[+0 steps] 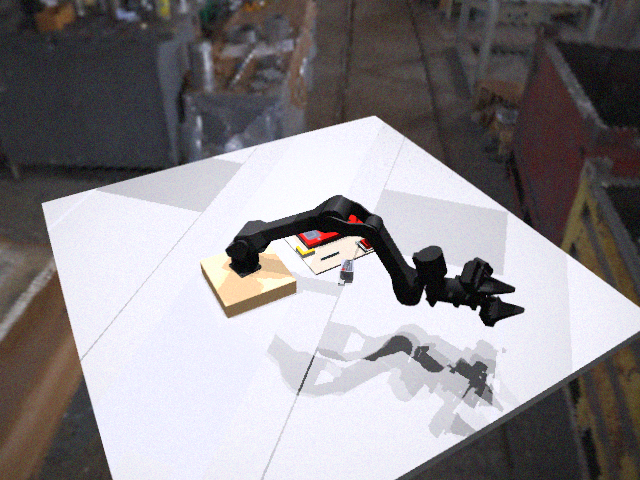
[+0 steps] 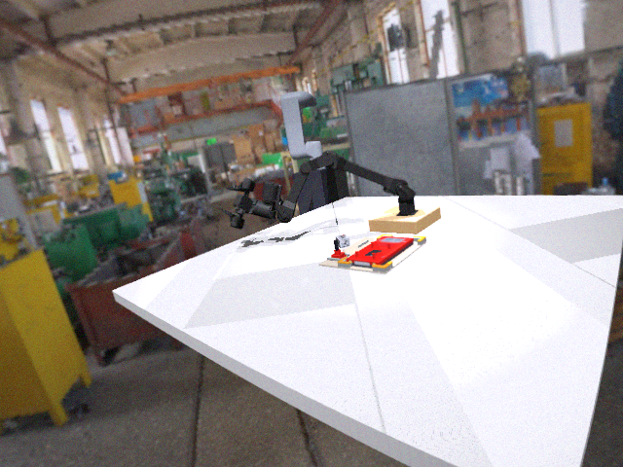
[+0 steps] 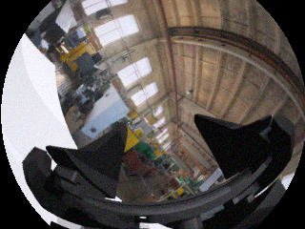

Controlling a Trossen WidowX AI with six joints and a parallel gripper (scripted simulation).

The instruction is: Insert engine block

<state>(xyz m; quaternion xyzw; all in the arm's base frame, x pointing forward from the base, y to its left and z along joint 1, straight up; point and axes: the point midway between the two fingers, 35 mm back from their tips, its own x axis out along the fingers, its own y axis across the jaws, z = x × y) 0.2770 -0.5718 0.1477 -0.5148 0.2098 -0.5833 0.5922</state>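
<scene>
My gripper tip is now 6 cm past the grey engine block, 44 cm to the right of it and 19 cm above it. Round my gripper tip: black upright peg: 6 cm ahead, 50 cm to the left, 17 cm below.
</scene>
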